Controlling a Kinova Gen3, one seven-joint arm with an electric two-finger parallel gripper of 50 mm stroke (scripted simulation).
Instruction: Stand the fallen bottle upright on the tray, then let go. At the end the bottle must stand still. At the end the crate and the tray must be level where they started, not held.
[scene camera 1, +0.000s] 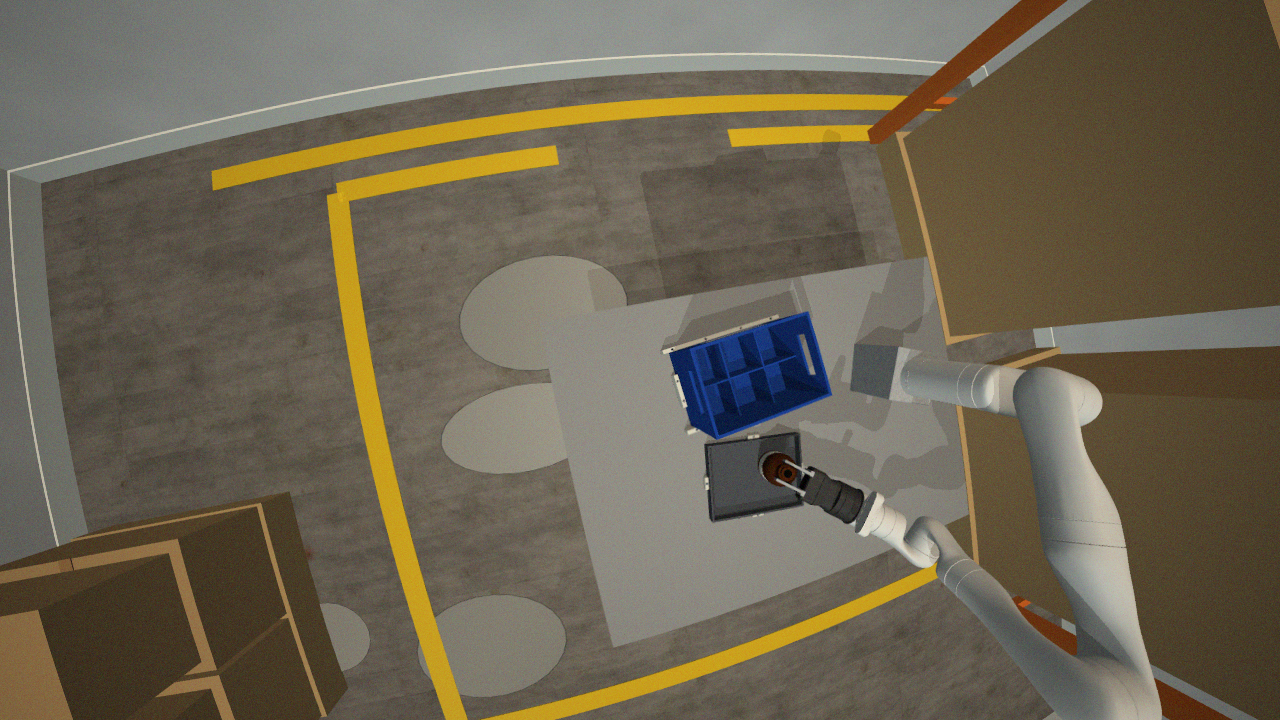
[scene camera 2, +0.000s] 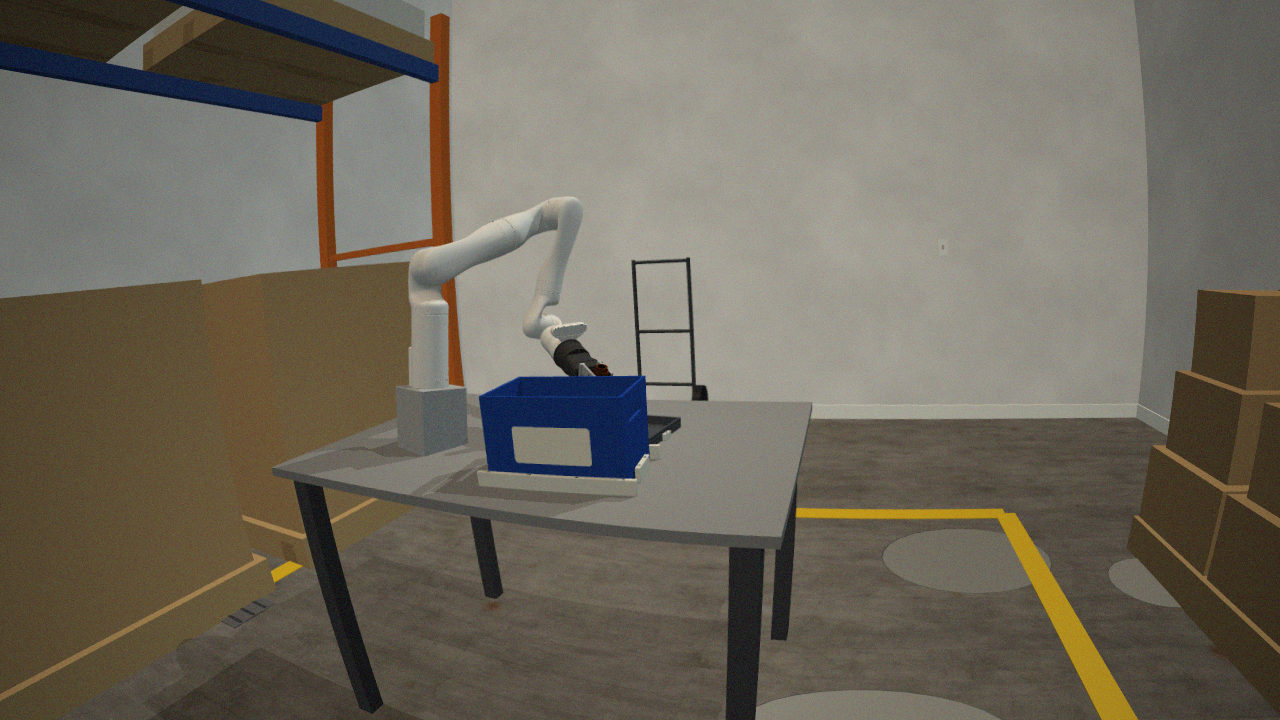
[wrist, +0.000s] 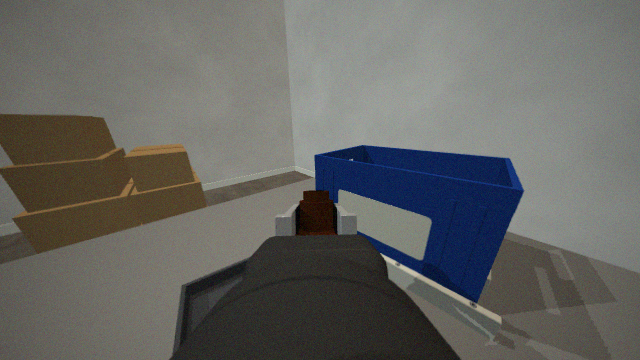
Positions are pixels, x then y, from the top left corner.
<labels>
My gripper shows in scene camera 1, in scene camera 2 and in the wrist view (316, 213). A blue crate shows in scene camera 1, in scene camera 2 (587, 426) and in the wrist view. The same spot on my gripper: (scene camera 1: 835, 497) is (scene camera 2: 577, 353). One and the same spot on the blue crate: (wrist: 444, 215) is (scene camera 1: 798, 398).
</labels>
